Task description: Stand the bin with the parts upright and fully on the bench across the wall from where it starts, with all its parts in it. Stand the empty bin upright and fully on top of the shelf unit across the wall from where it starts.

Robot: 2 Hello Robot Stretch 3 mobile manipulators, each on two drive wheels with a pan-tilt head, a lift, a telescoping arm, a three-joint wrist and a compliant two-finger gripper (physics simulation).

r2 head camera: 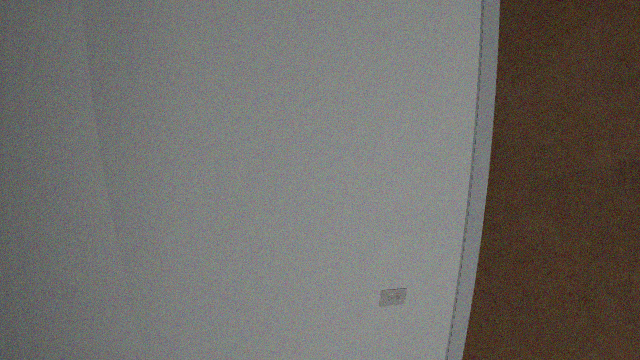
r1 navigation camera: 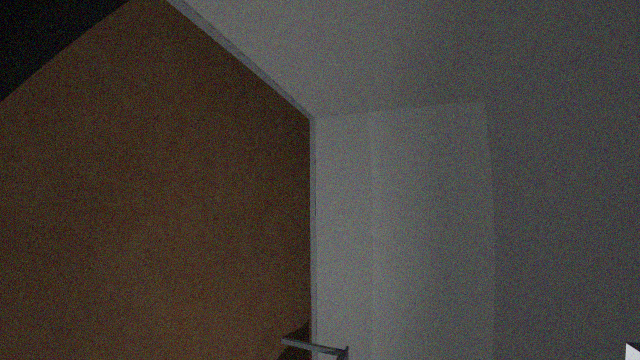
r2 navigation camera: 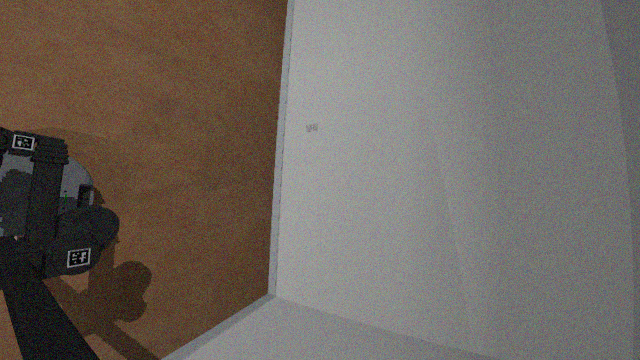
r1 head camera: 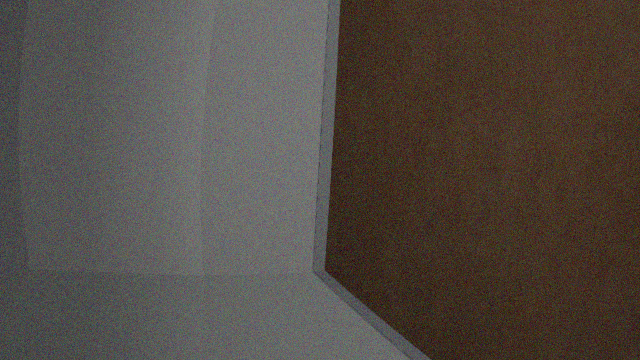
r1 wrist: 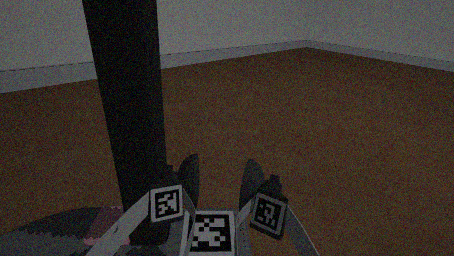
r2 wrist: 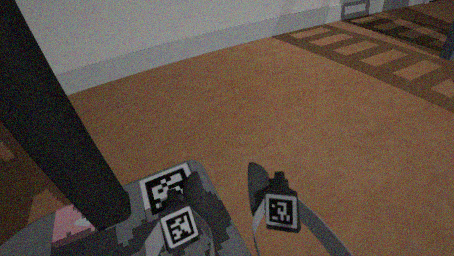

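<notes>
In the r1 wrist view, r1's gripper (r1 wrist: 220, 175) is open, its two dark fingers apart with floor behind them. In the r2 wrist view, r2's gripper (r2 wrist: 225, 181) is open, its left finger over the grey robot base and its right finger over floor. A grey leg and corner of a bench (r1 navigation camera: 312, 346) show at the bottom edge of the r1 navigation view; its top is cut off. The bin with parts, the empty bin and the shelf unit do not show in these views.
White walls meet near r1 (r1 wrist: 306, 44) and in the r2 navigation view. A small wall plate (r2 head camera: 393, 297) (r2 navigation camera: 311, 127) sits low on r2's wall. Ladder-like shadows (r2 wrist: 372, 62) cross the floor at the r2 wrist view's upper right, with a grey post (r2 wrist: 449, 46) at its edge.
</notes>
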